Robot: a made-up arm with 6 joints. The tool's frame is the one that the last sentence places. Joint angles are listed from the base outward.
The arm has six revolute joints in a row. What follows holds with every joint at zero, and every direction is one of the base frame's.
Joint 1 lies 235 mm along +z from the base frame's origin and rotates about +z.
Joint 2 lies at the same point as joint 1 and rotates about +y.
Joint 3 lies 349 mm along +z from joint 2 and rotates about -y.
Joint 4 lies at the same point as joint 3 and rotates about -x.
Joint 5 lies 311 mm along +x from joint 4 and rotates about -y.
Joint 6 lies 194 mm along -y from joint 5 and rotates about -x.
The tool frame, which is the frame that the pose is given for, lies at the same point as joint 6; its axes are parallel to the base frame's.
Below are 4 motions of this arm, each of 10 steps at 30 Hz.
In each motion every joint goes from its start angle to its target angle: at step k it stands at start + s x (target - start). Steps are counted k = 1, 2, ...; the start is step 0. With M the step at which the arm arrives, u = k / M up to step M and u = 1 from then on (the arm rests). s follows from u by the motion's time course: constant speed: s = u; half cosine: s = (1 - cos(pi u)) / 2; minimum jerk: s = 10 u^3 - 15 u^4 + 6 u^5.
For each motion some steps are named. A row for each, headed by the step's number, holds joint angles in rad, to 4 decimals.
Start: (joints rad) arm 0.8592 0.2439 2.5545 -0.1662 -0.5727 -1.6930
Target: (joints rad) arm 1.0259 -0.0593 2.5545 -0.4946 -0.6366 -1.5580
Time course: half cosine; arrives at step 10
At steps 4, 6, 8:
4: 0.9168 0.1391 2.5545 -0.2797 -0.5948 -1.6464
6: 0.9683 0.0455 2.5545 -0.3811 -0.6145 -1.6046
8: 1.0100 -0.0303 2.5545 -0.4632 -0.6305 -1.5709

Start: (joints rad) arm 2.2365 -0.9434 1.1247 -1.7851 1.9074 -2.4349
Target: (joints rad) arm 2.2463 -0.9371 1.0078 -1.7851 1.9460 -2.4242
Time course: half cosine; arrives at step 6
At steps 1, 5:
1: 2.2372 -0.9430 1.1169 -1.7851 1.9100 -2.4342
5: 2.2456 -0.9375 1.0156 -1.7851 1.9434 -2.4249

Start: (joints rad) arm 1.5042 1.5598 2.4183 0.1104 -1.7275 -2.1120
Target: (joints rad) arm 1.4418 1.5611 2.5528 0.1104 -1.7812 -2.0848
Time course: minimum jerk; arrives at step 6
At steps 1, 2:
1: 1.5020 1.5598 2.4231 0.1104 -1.7294 -2.1110
2: 1.4911 1.5601 2.4465 0.1104 -1.7388 -2.1063

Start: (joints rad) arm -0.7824 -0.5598 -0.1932 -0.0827 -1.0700 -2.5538
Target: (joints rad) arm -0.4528 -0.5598 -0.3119 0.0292 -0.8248 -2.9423
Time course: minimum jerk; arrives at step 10
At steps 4, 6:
4: -0.6778 -0.5598 -0.2309 -0.0472 -0.9922 -2.6771
6: -0.5574 -0.5598 -0.2742 -0.0063 -0.9026 -2.8190

